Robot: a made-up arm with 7 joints.
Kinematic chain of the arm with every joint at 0, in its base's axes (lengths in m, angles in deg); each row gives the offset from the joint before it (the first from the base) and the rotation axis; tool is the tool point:
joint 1: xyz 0 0.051 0 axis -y
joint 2: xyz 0 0.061 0 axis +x
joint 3: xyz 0 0 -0.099 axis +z
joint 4: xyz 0 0 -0.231 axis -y
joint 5: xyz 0 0 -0.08 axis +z
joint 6: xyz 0 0 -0.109 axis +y
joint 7: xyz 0 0 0 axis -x
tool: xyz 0 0 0
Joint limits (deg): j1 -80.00..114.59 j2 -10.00..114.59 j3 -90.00..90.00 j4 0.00..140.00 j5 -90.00..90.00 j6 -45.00..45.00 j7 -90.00..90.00
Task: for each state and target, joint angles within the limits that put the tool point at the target. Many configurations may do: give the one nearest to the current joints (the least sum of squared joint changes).
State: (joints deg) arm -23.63 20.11 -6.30 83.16 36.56 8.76 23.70
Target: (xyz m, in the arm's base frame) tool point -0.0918 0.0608 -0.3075
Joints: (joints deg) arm -47.79 3.55 -22.29 108.23 36.56 8.76 23.70
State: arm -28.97 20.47 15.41 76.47 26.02 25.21 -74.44
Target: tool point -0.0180 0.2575 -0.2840
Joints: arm -40.02 20.62 18.19 109.91 26.02 25.21 -74.44
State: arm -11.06 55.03 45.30 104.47 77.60 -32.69 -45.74
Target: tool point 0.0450 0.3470 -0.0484
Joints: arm -17.68 50.13 65.40 132.97 77.60 -32.69 -45.74
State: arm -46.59 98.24 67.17 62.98 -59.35 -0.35 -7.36
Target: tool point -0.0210 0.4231 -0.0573
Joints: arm -56.84 47.75 78.09 110.71 -59.35 -0.35 -7.36
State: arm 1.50 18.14 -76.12 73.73 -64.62 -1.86 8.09
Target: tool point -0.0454 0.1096 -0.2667
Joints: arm -13.26 34.27 -83.70 124.93 -64.62 -1.86 8.09
